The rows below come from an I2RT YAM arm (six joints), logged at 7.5 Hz.
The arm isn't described. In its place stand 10 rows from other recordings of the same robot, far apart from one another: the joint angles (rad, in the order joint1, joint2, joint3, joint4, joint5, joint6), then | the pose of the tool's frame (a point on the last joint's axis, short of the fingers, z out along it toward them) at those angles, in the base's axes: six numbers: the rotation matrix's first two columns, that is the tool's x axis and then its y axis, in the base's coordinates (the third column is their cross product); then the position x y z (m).
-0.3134, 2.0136, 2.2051, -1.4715, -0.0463, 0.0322 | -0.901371, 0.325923, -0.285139, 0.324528, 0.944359, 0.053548, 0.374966, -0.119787, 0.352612
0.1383, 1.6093, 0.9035, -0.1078, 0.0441, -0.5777 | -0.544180, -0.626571, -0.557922, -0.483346, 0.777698, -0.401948, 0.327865, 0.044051, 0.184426
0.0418, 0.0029, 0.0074, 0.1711, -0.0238, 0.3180 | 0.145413, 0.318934, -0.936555, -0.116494, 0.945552, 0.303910, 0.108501, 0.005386, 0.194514
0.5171, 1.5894, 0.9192, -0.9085, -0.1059, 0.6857 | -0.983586, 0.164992, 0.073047, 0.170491, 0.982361, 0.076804, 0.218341, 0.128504, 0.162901
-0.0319, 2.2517, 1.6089, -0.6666, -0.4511, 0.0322 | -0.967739, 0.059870, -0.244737, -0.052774, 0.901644, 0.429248, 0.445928, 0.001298, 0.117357
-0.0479, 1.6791, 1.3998, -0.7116, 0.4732, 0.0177 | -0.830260, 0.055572, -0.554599, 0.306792, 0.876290, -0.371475, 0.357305, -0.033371, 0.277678
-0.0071, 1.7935, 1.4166, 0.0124, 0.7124, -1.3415 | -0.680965, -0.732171, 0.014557, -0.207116, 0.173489, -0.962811, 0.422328, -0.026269, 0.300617
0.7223, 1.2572, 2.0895, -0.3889, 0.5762, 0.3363 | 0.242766, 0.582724, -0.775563, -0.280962, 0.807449, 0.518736, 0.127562, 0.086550, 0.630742
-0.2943, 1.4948, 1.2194, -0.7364, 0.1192, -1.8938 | -0.072819, -0.961786, 0.263941, -0.879958, -0.062606, -0.470909, 0.295472, -0.093982, 0.275152
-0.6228, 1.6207, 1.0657, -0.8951, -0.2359, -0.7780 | -0.956391, -0.153332, -0.248609, -0.178220, 0.980671, 0.080765, 0.237229, -0.160121, 0.191242
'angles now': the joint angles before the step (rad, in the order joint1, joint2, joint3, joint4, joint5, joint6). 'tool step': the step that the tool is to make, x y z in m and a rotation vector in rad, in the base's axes. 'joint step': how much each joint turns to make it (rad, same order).
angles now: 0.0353 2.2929 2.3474 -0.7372 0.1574 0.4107
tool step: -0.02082 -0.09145 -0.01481 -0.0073 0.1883 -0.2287
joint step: -0.1770 -0.0001 -0.0009 -0.1910 0.0492 0.0247
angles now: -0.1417 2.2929 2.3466 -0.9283 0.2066 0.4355
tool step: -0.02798 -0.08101 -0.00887 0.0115 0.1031 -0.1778
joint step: -0.1690 0.0034 -0.0034 -0.0961 0.0149 0.0000
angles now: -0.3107 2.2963 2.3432 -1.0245 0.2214 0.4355
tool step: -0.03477 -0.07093 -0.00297 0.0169 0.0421 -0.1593
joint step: -0.1591 0.0008 0.0001 -0.0446 0.0005 0.0000
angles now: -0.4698 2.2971 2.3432 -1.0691 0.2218 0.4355
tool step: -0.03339 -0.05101 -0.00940 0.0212 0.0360 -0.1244
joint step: -0.1236 0.0000 -0.0293 -0.0126 0.0004 0.0008
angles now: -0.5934 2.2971 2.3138 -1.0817 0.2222 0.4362
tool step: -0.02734 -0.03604 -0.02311 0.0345 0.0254 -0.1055
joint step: -0.0923 0.0003 -0.0839 0.0394 -0.0049 0.0179
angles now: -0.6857 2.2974 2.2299 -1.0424 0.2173 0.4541
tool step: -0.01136 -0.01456 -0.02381 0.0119 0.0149 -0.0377
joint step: -0.0374 0.0000 -0.0915 0.0725 0.0007 0.0000
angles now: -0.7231 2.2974 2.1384 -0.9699 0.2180 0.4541
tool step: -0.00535 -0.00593 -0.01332 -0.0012 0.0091 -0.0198
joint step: -0.0156 0.0000 -0.0519 0.0458 0.0081 0.0008
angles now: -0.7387 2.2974 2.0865 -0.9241 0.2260 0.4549
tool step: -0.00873 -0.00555 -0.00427 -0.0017 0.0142 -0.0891
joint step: -0.0176 0.0000 -0.0138 -0.0107 0.0393 0.0626
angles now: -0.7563 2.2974 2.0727 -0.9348 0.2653 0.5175
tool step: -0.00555 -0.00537 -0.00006 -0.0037 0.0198 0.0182
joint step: -0.0156 0.0000 0.0001 -0.0015 0.0015 -0.0389
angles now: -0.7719 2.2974 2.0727 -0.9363 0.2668 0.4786
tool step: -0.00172 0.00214 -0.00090 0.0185 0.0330 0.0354
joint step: 0.0004 -0.0003 0.0005 -0.0276 -0.0045 -0.0374
